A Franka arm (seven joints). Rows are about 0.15 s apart.
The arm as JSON. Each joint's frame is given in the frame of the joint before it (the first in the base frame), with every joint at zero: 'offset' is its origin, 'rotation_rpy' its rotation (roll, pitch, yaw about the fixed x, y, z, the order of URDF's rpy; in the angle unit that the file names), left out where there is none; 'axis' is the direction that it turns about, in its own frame. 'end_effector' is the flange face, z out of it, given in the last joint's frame.
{
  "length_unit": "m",
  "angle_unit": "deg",
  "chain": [
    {
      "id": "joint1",
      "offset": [
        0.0,
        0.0,
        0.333
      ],
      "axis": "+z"
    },
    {
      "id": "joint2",
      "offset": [
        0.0,
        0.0,
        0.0
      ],
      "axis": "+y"
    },
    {
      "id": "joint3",
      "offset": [
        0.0,
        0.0,
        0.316
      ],
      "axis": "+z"
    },
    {
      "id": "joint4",
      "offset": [
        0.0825,
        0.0,
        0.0
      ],
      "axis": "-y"
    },
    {
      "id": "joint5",
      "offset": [
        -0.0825,
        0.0,
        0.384
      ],
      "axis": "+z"
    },
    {
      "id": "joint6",
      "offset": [
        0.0,
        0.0,
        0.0
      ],
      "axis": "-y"
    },
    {
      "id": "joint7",
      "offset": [
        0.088,
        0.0,
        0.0
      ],
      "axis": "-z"
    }
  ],
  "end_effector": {
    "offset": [
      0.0,
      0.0,
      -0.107
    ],
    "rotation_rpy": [
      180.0,
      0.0,
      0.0
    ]
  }
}
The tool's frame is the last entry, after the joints.
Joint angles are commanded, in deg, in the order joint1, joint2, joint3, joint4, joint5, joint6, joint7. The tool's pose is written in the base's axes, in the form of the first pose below.
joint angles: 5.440 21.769 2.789 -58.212 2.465 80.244 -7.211
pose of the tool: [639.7, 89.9, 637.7], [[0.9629, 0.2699, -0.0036], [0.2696, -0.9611, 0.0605], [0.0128, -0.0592, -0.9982]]
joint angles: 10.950 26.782 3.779 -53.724 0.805 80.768 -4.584
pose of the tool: [650.3, 159.1, 616.6], [[0.9453, 0.3260, -0.0055], [0.3260, -0.9444, 0.0435], [0.0090, -0.0430, -0.9990]]
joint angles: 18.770 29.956 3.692 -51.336 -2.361 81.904 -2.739
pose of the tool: [640.5, 243.9, 599.6], [[0.9110, 0.4123, 0.0139], [0.4124, -0.9110, -0.0037], [0.0111, 0.0091, -0.9999]]
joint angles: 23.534 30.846 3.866 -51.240 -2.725 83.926 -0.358
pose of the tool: [624.8, 300.1, 592.9], [[0.8916, 0.4514, 0.0352], [0.4515, -0.8922, 0.0035], [0.0330, 0.0127, -0.9994]]
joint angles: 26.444 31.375 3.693 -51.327 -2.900 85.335 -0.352
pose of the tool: [613.9, 332.3, 588.1], [[0.8683, 0.4936, 0.0490], [0.4938, -0.8696, 0.0083], [0.0467, 0.0169, -0.9988]]
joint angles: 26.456 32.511 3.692 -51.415 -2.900 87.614 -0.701
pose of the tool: [621.8, 336.7, 577.2], [[0.8640, 0.4993, 0.0646], [0.4993, -0.8662, 0.0182], [0.0650, 0.0165, -0.9977]]
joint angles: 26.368 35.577 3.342 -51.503 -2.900 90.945 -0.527
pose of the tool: [639.7, 341.6, 543.6], [[0.8681, 0.4918, 0.0677], [0.4917, -0.8705, 0.0185], [0.0680, 0.0172, -0.9975]]
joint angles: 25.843 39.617 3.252 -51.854 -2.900 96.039 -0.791
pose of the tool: [662.7, 345.2, 497.2], [[0.8694, 0.4880, 0.0776], [0.4875, -0.8727, 0.0256], [0.0802, 0.0155, -0.9967]]
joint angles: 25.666 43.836 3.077 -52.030 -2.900 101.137 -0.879
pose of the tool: [681.3, 350.6, 448.6], [[0.8697, 0.4856, 0.0879], [0.4848, -0.8741, 0.0322], [0.0924, 0.0146, -0.9956]]
